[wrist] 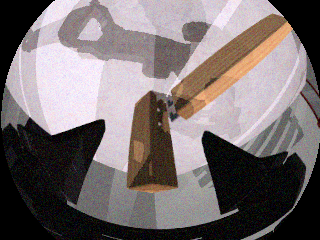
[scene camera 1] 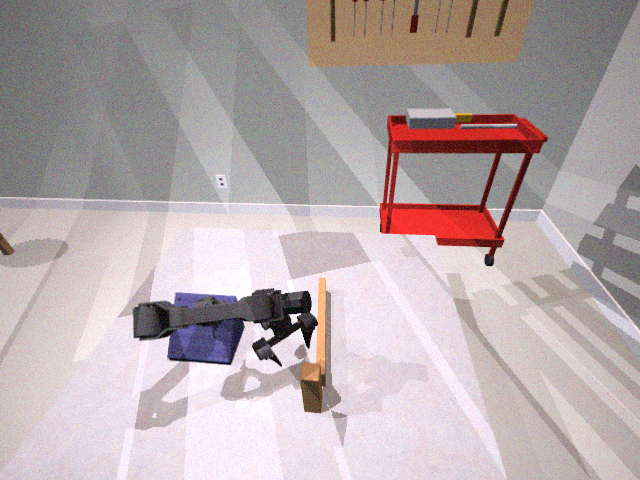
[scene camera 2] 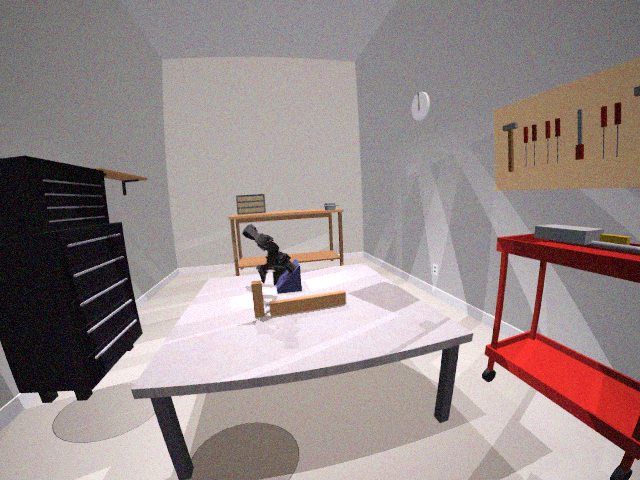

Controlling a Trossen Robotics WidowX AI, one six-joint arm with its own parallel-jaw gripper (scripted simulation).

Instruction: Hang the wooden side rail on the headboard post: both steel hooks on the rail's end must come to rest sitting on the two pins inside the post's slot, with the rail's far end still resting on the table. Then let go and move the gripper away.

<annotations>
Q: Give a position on a wooden side rail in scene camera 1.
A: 321, 328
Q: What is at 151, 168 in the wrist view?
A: A headboard post.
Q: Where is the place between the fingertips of my gripper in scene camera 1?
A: At 295, 356
</annotations>
